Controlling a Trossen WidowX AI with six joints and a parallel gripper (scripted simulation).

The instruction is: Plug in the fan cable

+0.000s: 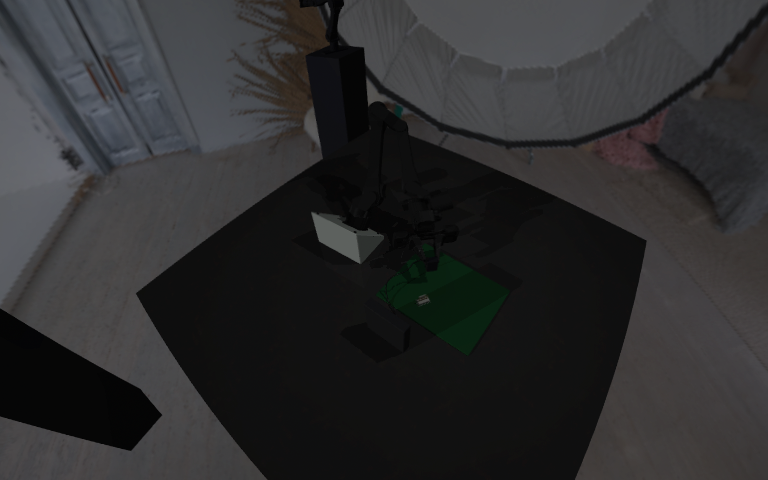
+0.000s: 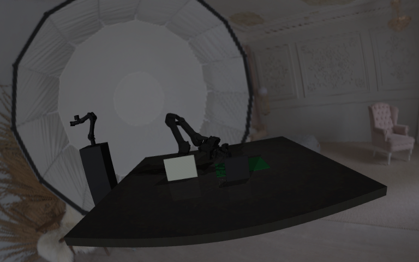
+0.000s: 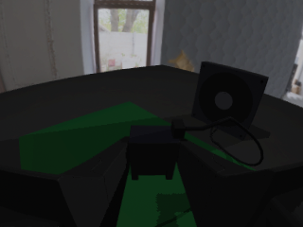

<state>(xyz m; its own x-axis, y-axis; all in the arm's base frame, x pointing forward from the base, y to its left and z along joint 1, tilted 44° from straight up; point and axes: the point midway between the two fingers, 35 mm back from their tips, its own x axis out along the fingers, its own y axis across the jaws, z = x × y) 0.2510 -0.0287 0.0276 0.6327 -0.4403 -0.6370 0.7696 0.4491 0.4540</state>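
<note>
Now: gripper tip 60 mm short of the green board, 20 mm to the left of it and 100 mm above it. The rest, counted from my gripper tip: fan box (20 mm behind, 210 mm to the right, 20 mm below); then black plug (10 mm below).
</note>
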